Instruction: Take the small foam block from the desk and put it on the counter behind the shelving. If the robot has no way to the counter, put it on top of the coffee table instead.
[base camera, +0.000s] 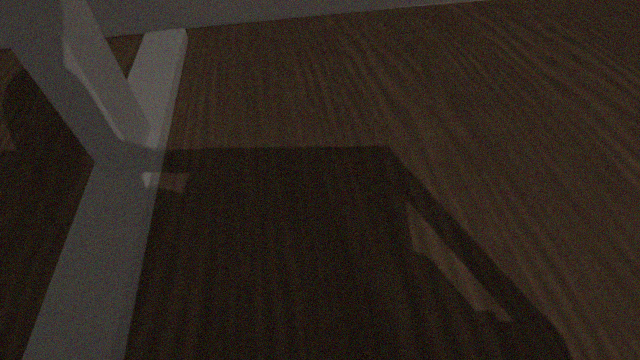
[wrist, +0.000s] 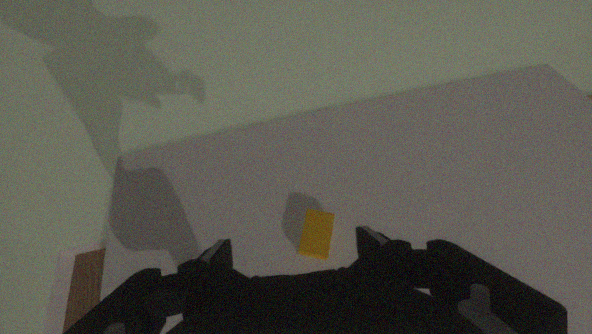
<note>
In view: my gripper (wrist: 294, 247), a small yellow foam block (wrist: 315, 241) and a pale grey desk (base camera: 124, 125).
The pale grey desk also shows in the wrist view (wrist: 490, 164). The base camera view does not show the small yellow foam block: it is out of frame.
</note>
